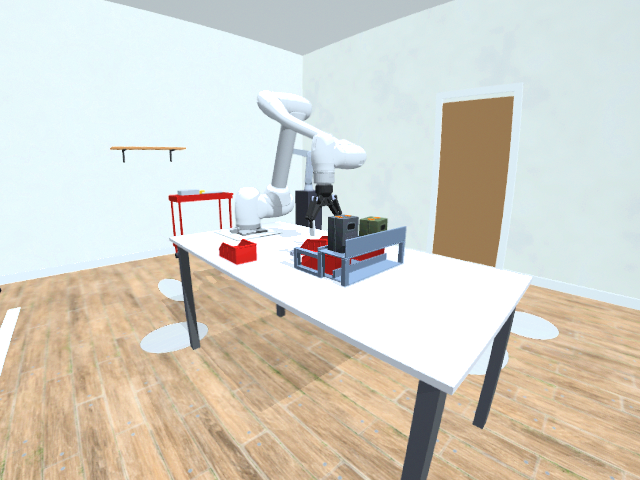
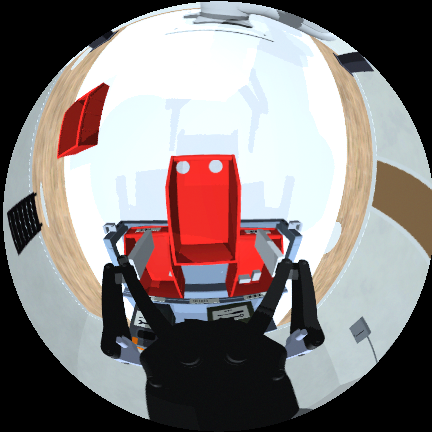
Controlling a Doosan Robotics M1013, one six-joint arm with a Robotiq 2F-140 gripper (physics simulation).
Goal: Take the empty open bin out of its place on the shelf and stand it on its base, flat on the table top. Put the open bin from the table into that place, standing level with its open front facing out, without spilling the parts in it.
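Places are measured from the arm's base along level axes (x ahead, y left, z up), in centimetres.
Pixels of known places: gripper, fingertip midpoint: point(image 1: 325, 233) point(image 2: 203, 238); arm's base at its link origin: point(image 1: 248, 231).
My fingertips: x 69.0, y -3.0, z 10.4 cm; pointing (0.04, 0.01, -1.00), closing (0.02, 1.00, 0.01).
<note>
For each thing: its top centre in the pictures, then the offset to it from my fingertips. "spot": a spot on its surface instead. Level surfaces: height alone.
- middle red bin at a spot on its surface: point(image 2: 202, 210) spot: dx -0.4, dy +0.0, dz -9.3 cm
- open red bin at a spot on its surface: point(image 2: 82, 122) spot: dx -21.7, dy -24.6, dz -4.6 cm
- dark grey box at its top centre: point(image 2: 150, 351) point(image 1: 343, 216) dx +21.1, dy -12.5, dz +11.3 cm
- green box at its top centre: point(image 1: 373, 218) dx +21.8, dy +5.2, dz +8.8 cm
- white table at its surface level: dz -11.1 cm
The gripper point(image 1: 325, 222) point(image 2: 205, 250) is open above the shelf, with its fingers wide apart on either side of the middle red bin and clear of it. The middle red bin point(image 1: 313, 246) point(image 2: 202, 210) lies partly over the blue-grey shelf point(image 1: 376, 240) point(image 2: 296, 243) and sticks out from its open side towards the robot base. Two round pale spots show at its outer end; no loose parts can be made out in it. Bare shelf floor shows behind it. Another open red bin point(image 1: 238, 252) point(image 2: 82, 122) stands apart on the table; its contents cannot be made out.
Red bins point(image 2: 156, 265) point(image 2: 250, 287) stand in the shelf on both sides of the middle place; the right one holds small pale blocks point(image 2: 244, 279). A dark grey box point(image 1: 342, 233) and a green box point(image 1: 373, 225) stand high at the shelf. The white table point(image 1: 423, 299) extends around it.
</note>
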